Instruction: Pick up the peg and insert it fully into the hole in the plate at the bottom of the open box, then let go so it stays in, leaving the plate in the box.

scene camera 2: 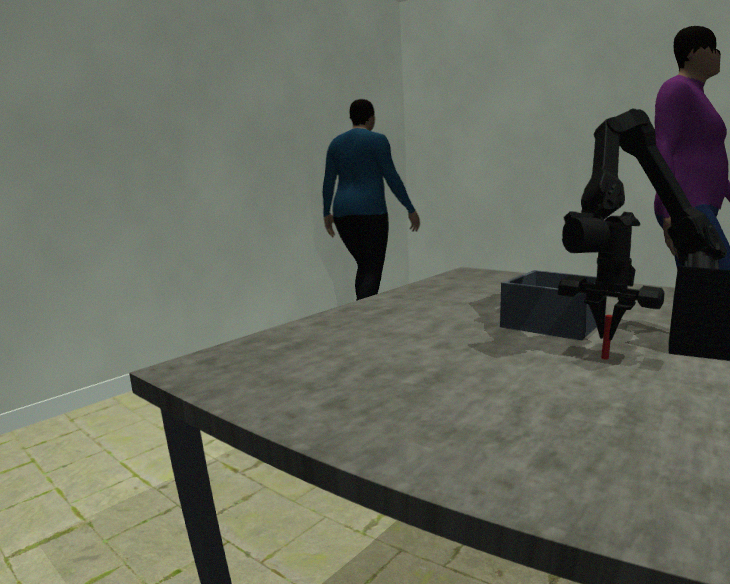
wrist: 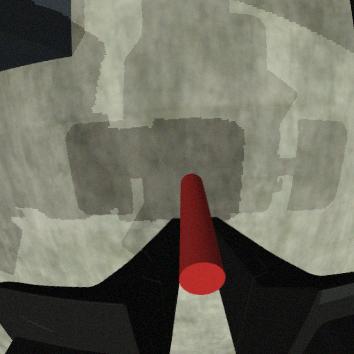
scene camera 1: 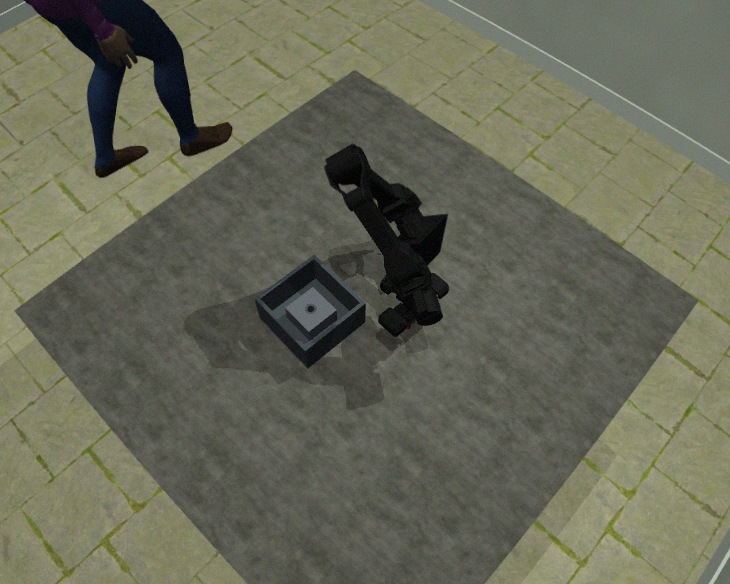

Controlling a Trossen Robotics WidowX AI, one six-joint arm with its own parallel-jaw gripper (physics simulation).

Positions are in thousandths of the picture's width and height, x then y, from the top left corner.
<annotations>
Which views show my gripper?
Scene camera 2, the wrist view and scene camera 1: all of them.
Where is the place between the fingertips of my gripper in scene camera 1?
564, 551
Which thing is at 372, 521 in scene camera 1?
A dark blue-grey box.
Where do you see a light grey plate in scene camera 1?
427, 537
</annotations>
